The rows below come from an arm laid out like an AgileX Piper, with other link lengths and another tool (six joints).
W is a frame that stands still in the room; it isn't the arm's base.
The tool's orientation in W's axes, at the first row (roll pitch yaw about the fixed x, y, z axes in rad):
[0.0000, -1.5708, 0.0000]
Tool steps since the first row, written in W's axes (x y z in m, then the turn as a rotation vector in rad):
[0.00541, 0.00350, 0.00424, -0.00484, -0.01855, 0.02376]
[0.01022, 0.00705, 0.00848, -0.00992, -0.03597, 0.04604]
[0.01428, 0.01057, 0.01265, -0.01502, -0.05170, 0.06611]
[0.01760, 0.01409, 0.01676, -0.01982, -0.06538, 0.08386]
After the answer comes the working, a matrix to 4 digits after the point.
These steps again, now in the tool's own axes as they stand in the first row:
[0.00424, 0.00350, -0.00541, 0.02376, -0.01855, 0.00484]
[0.00848, 0.00705, -0.01022, 0.04604, -0.03597, 0.00992]
[0.01265, 0.01057, -0.01428, 0.06611, -0.05170, 0.01502]
[0.01676, 0.01409, -0.01760, 0.08386, -0.06538, 0.01982]

The tool's axes in the first row as the columns of a matrix, in W's axes (rounded; the answer above uses it unrounded):
[0.0000, 0.0000, -1.0000]
[0.0000, 1.0000, 0.0000]
[1.0000, 0.0000, 0.0000]

